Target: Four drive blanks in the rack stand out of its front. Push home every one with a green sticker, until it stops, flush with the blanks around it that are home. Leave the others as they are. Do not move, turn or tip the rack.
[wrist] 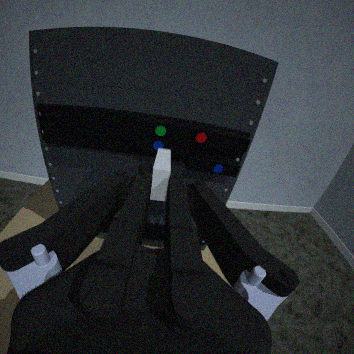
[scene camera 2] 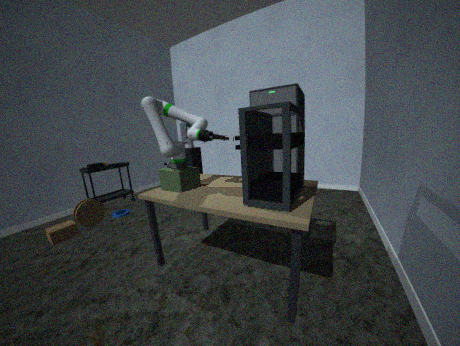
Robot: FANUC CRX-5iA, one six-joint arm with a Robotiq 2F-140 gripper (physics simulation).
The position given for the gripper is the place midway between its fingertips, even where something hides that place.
In view: the gripper (wrist: 162, 159) and a dark rack (scene camera 2: 259, 181).
The dark rack shows as well in the wrist view (wrist: 93, 117).
